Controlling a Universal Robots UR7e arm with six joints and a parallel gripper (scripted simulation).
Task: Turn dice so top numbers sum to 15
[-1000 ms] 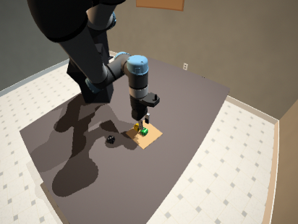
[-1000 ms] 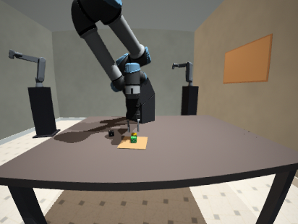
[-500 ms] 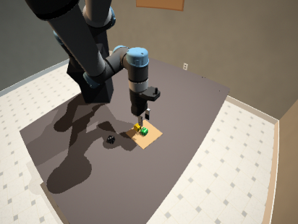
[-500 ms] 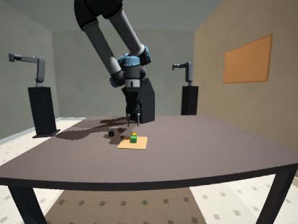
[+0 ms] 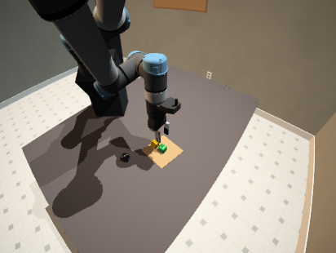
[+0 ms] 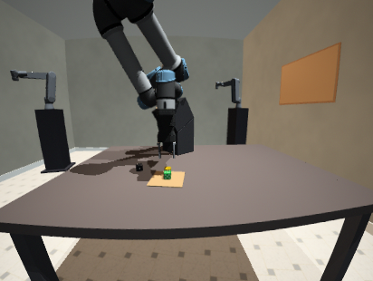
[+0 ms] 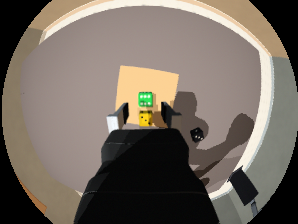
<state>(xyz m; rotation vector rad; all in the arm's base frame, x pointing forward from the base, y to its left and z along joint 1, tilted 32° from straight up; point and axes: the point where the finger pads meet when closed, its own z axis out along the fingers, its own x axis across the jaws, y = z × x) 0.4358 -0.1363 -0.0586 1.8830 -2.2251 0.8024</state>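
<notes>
Now: the black die 130 mm behind my hand, 120 mm to the right of it and 100 mm below it. Round my hand: yellow die (90 mm below, 40 mm behind, 10 mm to the left); green die (90 mm below); tan mat (110 mm below).
</notes>
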